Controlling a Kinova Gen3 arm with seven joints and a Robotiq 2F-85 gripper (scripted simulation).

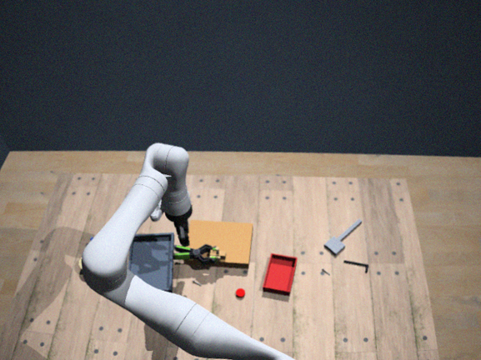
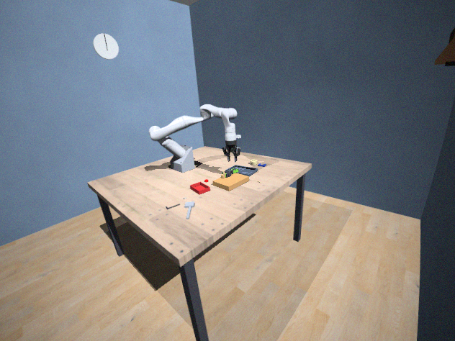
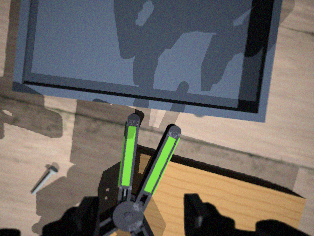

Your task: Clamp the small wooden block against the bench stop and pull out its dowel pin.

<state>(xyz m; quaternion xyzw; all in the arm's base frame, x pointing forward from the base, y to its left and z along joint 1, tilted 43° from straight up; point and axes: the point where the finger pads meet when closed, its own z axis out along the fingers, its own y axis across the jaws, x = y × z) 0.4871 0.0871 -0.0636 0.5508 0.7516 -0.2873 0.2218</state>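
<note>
Now: the dowel pin 9 cm to the right of my hand and 8 cm below it. Round my hand: bench board 6 cm ahead, 8 cm to the right, 11 cm below; then wooden block 9 cm to the right, 10 cm below; then blue-grey tray 3 cm behind, 12 cm to the left, 13 cm below.
</note>
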